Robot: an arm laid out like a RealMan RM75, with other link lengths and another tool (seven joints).
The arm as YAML. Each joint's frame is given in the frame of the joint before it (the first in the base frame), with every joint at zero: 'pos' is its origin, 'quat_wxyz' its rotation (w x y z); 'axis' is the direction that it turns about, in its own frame. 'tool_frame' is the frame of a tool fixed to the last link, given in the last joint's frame.
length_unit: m
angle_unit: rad
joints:
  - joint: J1
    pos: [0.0, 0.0, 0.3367]
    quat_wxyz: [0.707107, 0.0, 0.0, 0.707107]
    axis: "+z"
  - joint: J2
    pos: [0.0, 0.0, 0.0]
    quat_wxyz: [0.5, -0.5, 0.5, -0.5]
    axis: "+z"
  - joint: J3
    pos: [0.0, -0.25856, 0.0]
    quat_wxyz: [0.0, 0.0, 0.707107, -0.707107]
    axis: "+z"
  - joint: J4
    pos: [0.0, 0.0, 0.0]
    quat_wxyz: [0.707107, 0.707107, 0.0, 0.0]
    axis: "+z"
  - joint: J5
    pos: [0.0, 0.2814, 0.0]
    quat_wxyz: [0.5, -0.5, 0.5, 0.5]
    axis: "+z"
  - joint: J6
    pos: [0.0, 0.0, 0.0]
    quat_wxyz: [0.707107, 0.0, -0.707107, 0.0]
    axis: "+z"
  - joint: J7
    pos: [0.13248, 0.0, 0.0]
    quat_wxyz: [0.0, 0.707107, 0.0, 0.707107]
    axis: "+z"
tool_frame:
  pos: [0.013, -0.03, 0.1]
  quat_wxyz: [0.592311, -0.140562, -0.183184, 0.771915]
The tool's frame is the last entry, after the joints.
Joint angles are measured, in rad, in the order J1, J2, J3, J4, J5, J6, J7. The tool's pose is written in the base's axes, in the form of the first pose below.
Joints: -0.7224 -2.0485 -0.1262 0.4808 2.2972 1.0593 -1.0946
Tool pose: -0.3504 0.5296 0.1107 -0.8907 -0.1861 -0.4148 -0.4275 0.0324 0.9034
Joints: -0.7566 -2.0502 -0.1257 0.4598 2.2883 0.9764 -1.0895
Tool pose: -0.3463 0.5467 0.1077 -0.8929 -0.2028 -0.4021 -0.4107 0.0005 0.9118
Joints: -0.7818 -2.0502 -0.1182 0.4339 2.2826 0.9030 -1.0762
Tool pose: -0.3437 0.5589 0.1015 -0.8983 -0.2197 -0.3806 -0.3867 -0.0164 0.9221
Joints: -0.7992 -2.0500 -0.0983 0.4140 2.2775 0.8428 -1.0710
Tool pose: -0.3420 0.5676 0.0955 -0.9038 -0.2366 -0.3565 -0.3617 -0.0228 0.9320
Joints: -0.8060 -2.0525 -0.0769 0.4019 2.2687 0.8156 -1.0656
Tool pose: -0.3393 0.5708 0.0892 -0.9083 -0.2414 -0.3417 -0.3482 -0.0167 0.9373
